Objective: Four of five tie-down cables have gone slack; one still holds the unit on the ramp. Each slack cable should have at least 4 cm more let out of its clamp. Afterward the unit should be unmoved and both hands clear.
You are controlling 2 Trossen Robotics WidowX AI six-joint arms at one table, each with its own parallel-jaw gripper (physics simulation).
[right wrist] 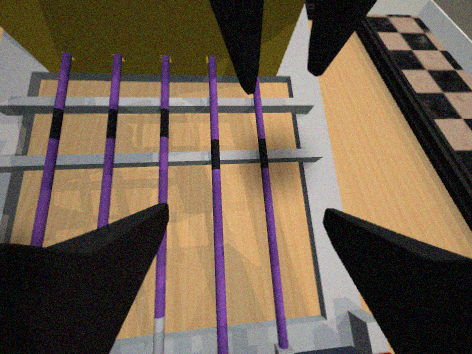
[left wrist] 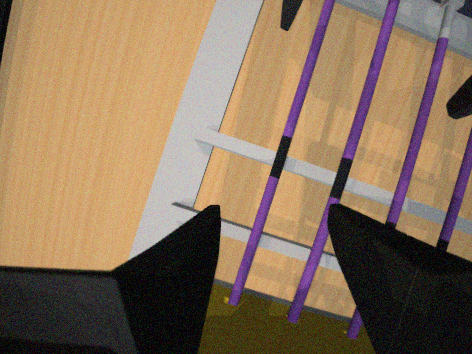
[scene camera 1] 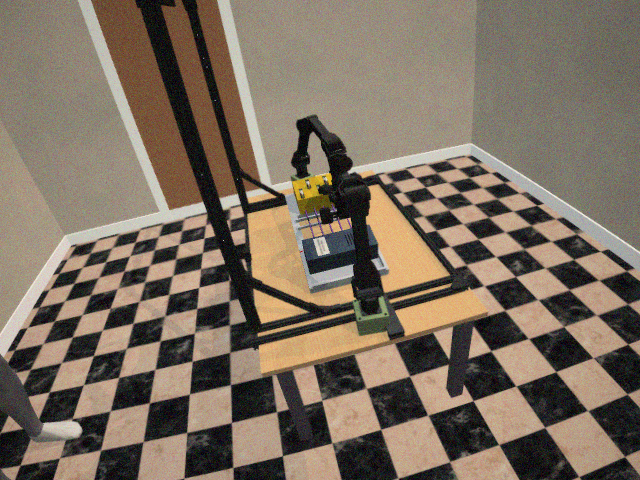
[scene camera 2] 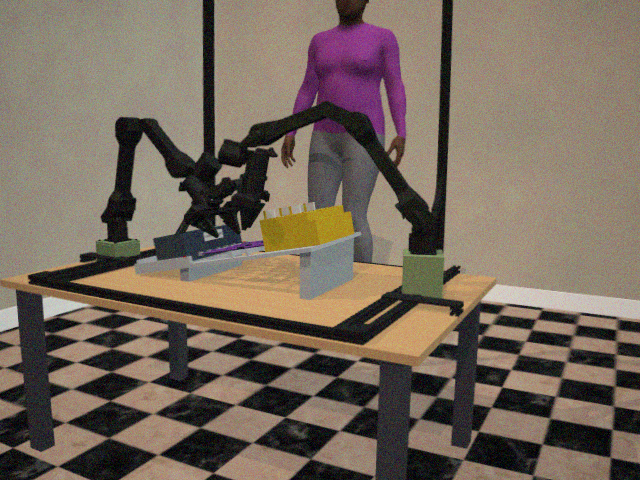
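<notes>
A dark blue unit [scene camera 1: 336, 254] [scene camera 2: 173, 246] rests on the grey ramp [scene camera 2: 330, 271] [left wrist: 187, 120] [right wrist: 327, 175] below a yellow clamp block [scene camera 1: 311, 192] [scene camera 2: 292, 230]. Several purple cables with black bands run between them. The outermost cable [left wrist: 306, 82] [right wrist: 273, 245] and its neighbour [left wrist: 367, 95] [right wrist: 218, 225] have bands nearer the unit than the others. My left gripper [left wrist: 274, 214] [right wrist: 282, 81] is open, low before the block; the outermost cable passes through the gap in view, ungripped. My right gripper [right wrist: 247, 213] [left wrist: 372, 70] is open above the cables, nearer the unit. Slackness cannot be told.
Two grey crossbars lie under the cables; the lower crossbar [right wrist: 190, 157] shows in the right wrist view. The two hands are close together in scene camera 2. A black frame [scene camera 1: 418, 232] [scene camera 2: 206, 310] borders the wooden table [scene camera 1: 403, 227] [scene camera 2: 454, 310]. A person [scene camera 2: 351, 77] stands behind it.
</notes>
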